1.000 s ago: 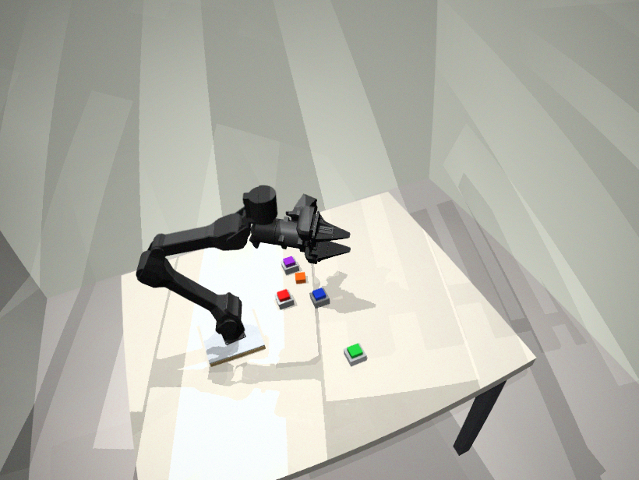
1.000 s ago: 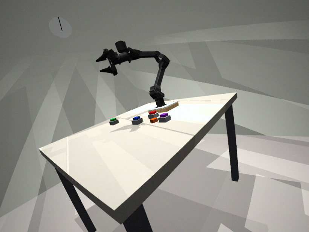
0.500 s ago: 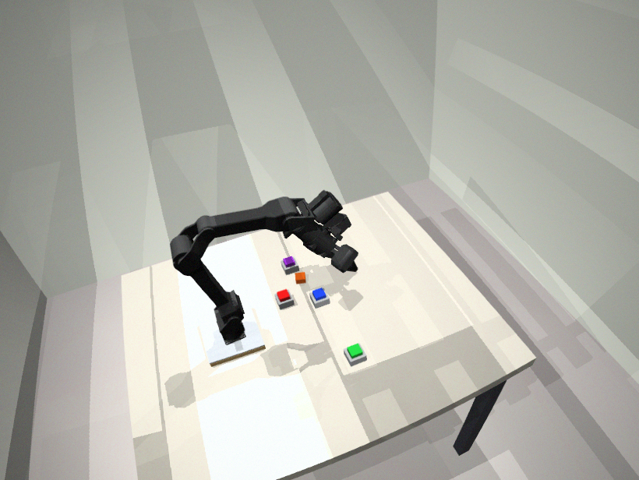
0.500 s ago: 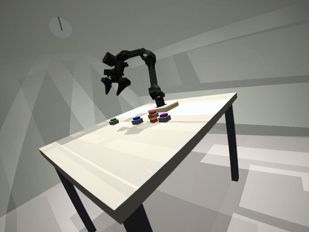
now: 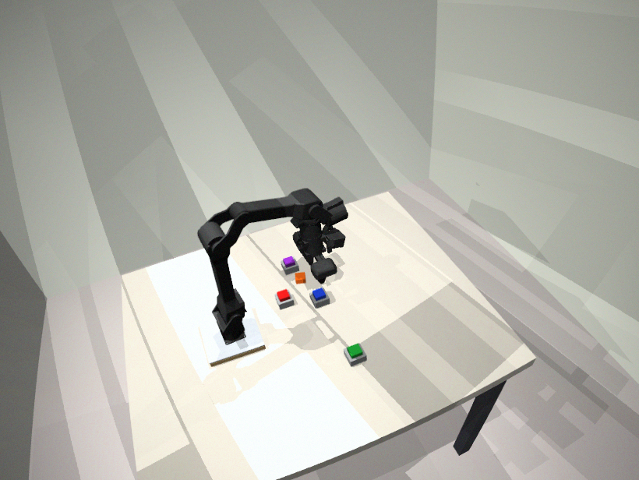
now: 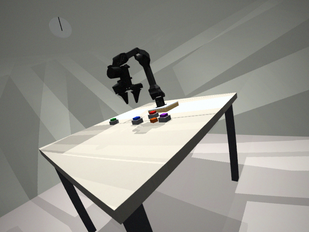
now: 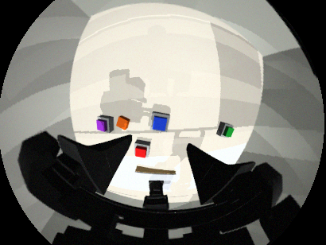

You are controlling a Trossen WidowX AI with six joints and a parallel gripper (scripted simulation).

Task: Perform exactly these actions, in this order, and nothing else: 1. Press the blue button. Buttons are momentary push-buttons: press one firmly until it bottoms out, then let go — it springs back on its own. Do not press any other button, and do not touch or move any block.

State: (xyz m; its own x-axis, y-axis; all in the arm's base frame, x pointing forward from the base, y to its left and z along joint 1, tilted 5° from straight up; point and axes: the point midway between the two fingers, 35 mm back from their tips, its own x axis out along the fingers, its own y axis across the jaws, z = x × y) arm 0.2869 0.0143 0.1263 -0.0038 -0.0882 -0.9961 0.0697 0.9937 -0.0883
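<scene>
Now: gripper tip 9 cm above the blue button. Also, from my gripper tip: purple button: 18 cm to the left, 9 cm below, 2 cm behind; then red button: 10 cm behind, 9 cm below, 5 cm to the left; then orange block: 12 cm to the left, 11 cm below, 1 cm behind.
</scene>
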